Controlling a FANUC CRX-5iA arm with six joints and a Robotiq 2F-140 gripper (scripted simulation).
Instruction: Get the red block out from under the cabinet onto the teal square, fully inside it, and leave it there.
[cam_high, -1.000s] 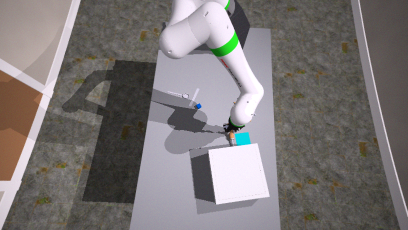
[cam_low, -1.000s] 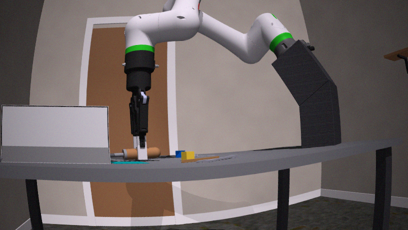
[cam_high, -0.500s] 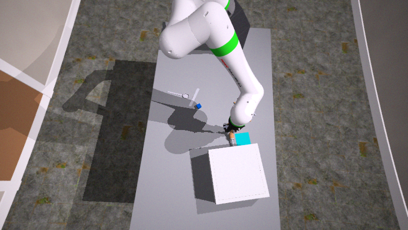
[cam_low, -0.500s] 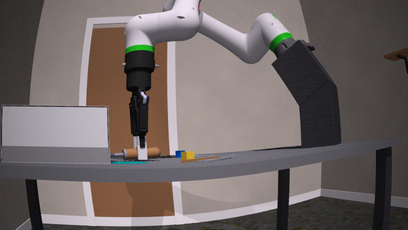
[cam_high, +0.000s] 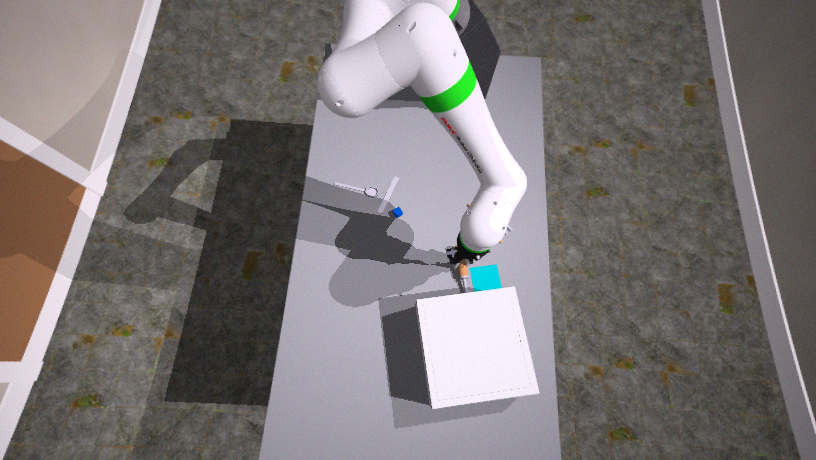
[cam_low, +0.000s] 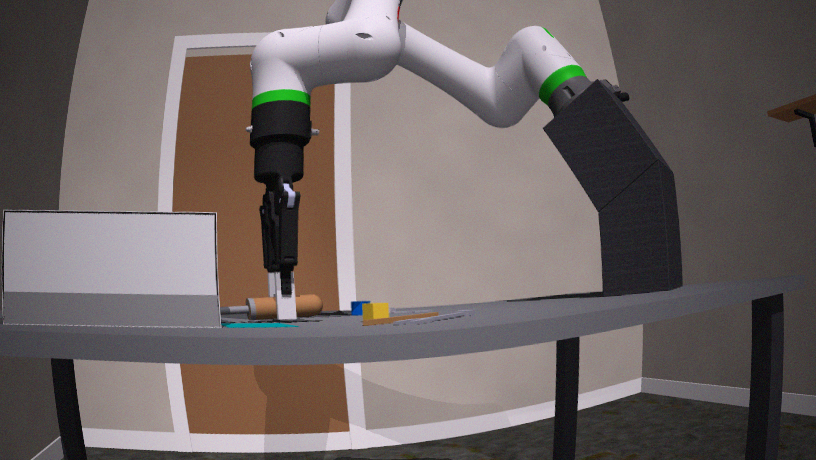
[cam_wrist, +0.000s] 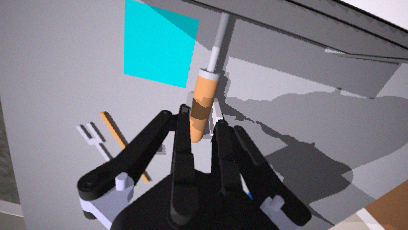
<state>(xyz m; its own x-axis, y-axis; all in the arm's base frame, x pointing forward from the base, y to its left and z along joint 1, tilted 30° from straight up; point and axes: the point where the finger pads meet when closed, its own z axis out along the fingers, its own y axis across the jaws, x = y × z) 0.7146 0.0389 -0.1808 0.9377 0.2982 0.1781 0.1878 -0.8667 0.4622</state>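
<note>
Now: hand 12 cm past the yellow block, 5 cm to the right of it and 3 cm above it. Also, from my hand: orange stick (15 cm behind, 8 cm to the left, 3 cm below); long grey hook tool (12 cm ahead, 6 cm to the left, 2 cm below); teal square (9 cm to the left, 5 cm ahead, 4 cm below).
</note>
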